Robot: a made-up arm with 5 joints.
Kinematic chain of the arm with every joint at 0, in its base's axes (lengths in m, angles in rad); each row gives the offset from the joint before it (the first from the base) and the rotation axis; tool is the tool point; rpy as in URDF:
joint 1: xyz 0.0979 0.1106 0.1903 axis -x
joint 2: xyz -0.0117 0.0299 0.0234 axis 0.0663 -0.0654 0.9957
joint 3: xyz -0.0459 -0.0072 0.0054 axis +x
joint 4: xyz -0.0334 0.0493 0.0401 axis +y
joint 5: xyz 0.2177 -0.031 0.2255 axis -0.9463 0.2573 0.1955
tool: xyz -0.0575 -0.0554 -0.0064 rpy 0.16 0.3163 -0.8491
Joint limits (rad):
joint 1: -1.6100..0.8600
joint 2: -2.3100..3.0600
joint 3: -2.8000..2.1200
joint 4: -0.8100..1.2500
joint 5: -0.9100..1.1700
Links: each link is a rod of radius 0.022 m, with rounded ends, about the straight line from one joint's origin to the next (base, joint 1, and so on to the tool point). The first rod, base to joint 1, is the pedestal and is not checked.
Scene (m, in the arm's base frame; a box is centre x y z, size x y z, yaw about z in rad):
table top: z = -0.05
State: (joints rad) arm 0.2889 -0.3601 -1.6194 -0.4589 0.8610
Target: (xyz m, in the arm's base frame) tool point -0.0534 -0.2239 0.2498
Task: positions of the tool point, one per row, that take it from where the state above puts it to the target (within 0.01 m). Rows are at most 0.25 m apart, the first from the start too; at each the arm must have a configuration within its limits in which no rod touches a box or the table.
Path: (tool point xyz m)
1: 0.0963 0.4894 0.3019
2: 0.0246 0.3878 0.4657
3: -0.0330 0.2116 0.5504
4: -0.0677 0.0155 0.5316
5: -0.0745 -0.1434 0.4190
6: -0.0534 -0.2239 0.2498

